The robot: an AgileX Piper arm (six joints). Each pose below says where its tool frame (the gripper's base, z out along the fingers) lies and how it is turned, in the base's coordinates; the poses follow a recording.
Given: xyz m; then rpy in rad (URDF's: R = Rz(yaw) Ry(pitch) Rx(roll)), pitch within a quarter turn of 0, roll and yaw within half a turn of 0.
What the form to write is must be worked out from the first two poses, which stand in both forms.
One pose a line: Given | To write
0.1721 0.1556 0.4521 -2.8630 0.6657 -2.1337 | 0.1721 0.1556 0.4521 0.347 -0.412 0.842 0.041
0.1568 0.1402 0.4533 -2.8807 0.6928 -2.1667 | 0.1568 0.1402 0.4533 0.355 -0.398 0.845 0.050
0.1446 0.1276 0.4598 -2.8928 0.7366 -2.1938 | 0.1446 0.1276 0.4598 0.371 -0.383 0.844 0.060
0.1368 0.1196 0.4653 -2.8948 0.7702 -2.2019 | 0.1368 0.1196 0.4653 0.384 -0.375 0.841 0.067
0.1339 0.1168 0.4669 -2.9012 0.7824 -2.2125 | 0.1339 0.1168 0.4669 0.388 -0.370 0.841 0.070
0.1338 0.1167 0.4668 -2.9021 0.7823 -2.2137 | 0.1338 0.1167 0.4668 0.388 -0.370 0.841 0.071
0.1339 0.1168 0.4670 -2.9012 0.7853 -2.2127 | 0.1339 0.1168 0.4670 0.389 -0.370 0.841 0.071
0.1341 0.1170 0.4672 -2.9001 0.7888 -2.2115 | 0.1341 0.1170 0.4672 0.391 -0.370 0.840 0.072
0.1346 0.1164 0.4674 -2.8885 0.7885 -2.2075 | 0.1346 0.1164 0.4674 0.393 -0.369 0.840 0.068
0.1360 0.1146 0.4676 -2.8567 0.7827 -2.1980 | 0.1360 0.1146 0.4676 0.396 -0.368 0.840 0.055
